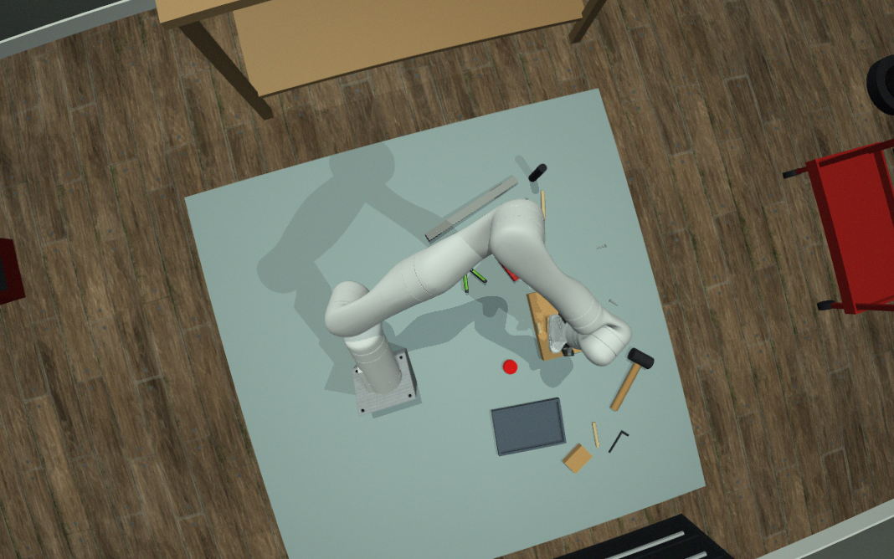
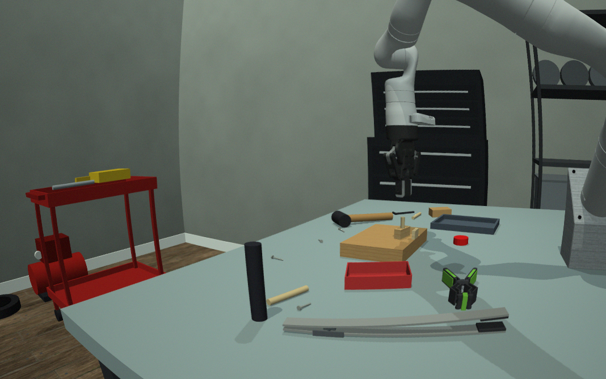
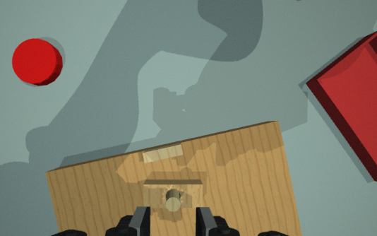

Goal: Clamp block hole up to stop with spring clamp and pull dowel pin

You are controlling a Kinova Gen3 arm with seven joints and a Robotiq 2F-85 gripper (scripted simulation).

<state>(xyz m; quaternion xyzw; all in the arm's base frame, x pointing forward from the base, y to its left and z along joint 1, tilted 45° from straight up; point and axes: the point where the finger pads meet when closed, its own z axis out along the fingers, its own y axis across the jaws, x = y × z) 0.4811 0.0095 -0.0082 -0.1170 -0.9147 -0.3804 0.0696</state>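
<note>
My hand is 9 cm above the dowel pin. The rest, counted from my hand: red puck (14 cm behind, 13 cm below, 9 cm to the right); small wooden block (10 cm below); wooden bench board (12 cm below, 4 cm ahead).
</note>
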